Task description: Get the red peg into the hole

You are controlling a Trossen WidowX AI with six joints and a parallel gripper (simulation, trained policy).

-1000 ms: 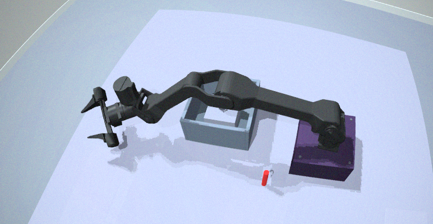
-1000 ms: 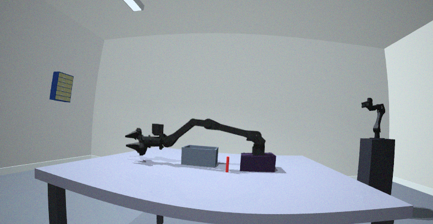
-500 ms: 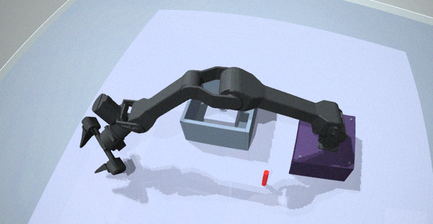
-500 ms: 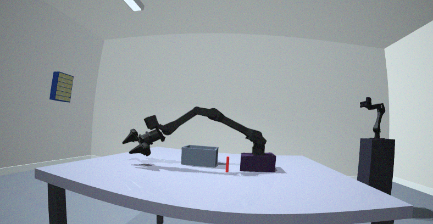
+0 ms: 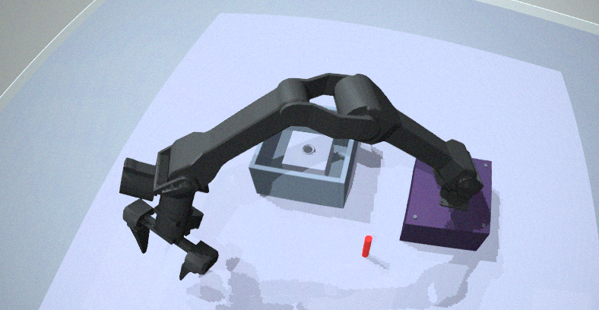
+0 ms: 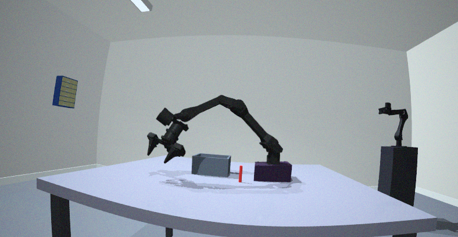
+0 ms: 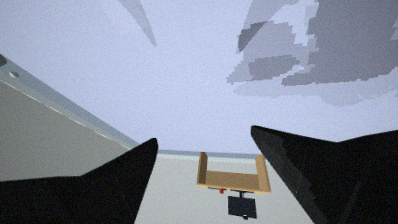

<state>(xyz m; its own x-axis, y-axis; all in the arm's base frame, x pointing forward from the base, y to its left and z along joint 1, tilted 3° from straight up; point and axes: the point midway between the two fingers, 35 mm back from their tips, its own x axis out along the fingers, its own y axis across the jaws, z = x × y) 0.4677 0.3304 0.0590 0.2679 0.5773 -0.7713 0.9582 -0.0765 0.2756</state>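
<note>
My gripper tip is 330 mm past the red peg, 210 mm to the left of it and 50 mm above it. Round my gripper tip: pale plate 380 mm to the right, 140 mm behind, 50 mm below; grey box 380 mm to the right, 140 mm behind, 70 mm below.
</note>
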